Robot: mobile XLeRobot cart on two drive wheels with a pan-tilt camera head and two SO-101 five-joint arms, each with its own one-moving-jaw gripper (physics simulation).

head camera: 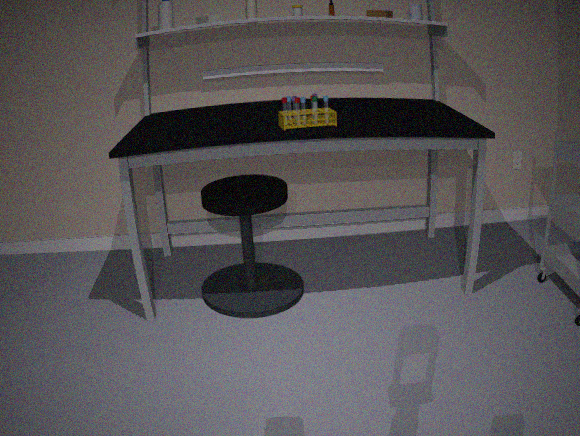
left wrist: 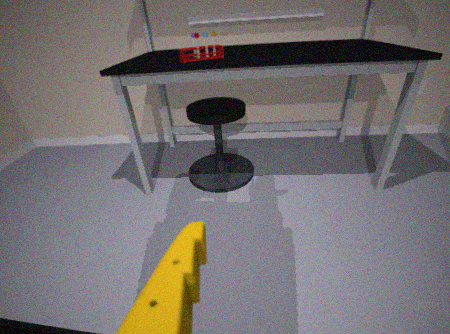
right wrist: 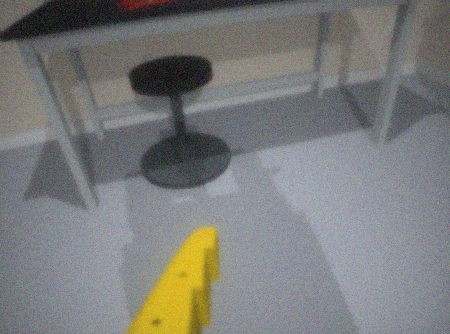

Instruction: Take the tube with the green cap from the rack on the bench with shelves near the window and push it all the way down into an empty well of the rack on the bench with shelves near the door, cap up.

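A tube with a green cap (head camera: pixel 314 101) stands upright, cap up, in the yellow rack (head camera: pixel 283 121) among several red-, blue- and purple-capped tubes. That rack is on a black-topped bench with shelves (head camera: pixel 210 127) in the head view. A red rack (left wrist: pixel 186 56) (right wrist: pixel 145 4) holds tubes with purple, red, blue and yellow caps on another black-topped bench (left wrist: pixel 300 56) (right wrist: pixel 55 20); its free wells are too small to make out. My left gripper (left wrist: pixel 204 226) and my right gripper (right wrist: pixel 216 231) each show one notched jaw, fully open and empty, far from both racks.
A round black stool (head camera: pixel 245 192) stands before the yellow rack's bench, left of the rack. Another stool (left wrist: pixel 216 110) (right wrist: pixel 172 75) stands before the red rack's bench. A wheeled cart (head camera: pixel 562 260) is at the head view's right edge. Bottles and a box line the shelf (head camera: pixel 280 21).
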